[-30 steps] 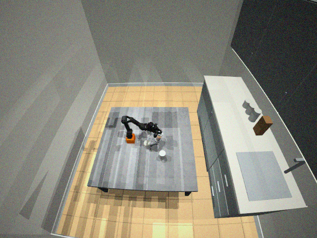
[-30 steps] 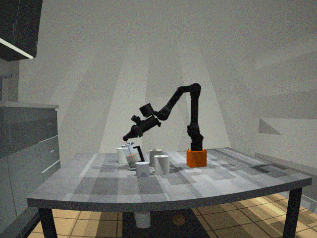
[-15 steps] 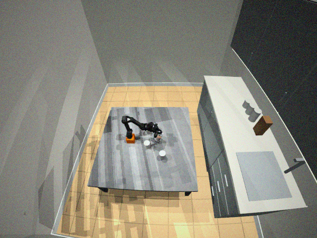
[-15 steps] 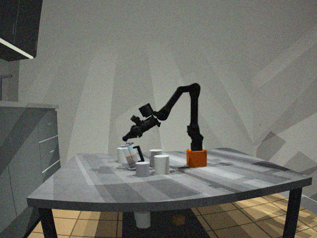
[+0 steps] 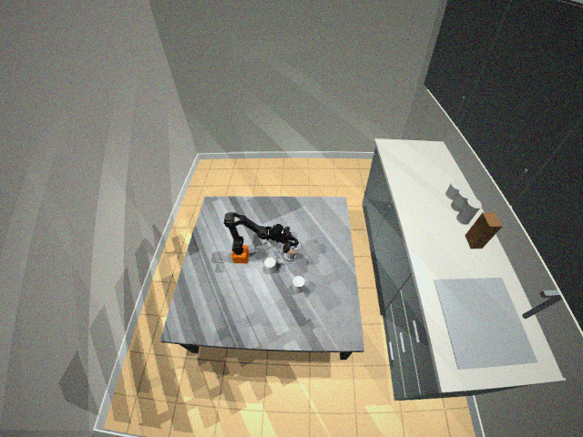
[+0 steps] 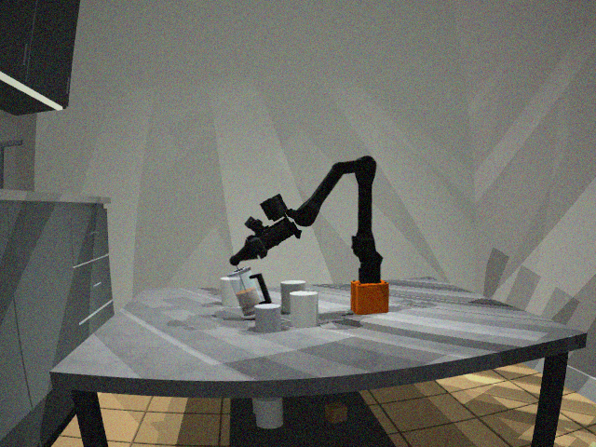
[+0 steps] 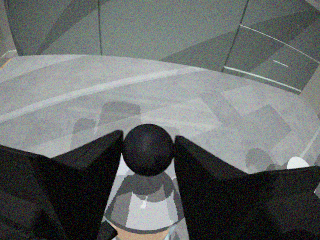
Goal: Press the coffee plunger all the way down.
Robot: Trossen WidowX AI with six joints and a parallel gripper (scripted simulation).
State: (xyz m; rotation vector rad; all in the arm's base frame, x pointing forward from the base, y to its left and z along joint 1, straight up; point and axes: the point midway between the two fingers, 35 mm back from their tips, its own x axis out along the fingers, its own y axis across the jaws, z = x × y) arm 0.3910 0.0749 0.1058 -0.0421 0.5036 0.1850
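Now: the glass coffee press 50 mm behind my gripper tip and 80 mm below it.
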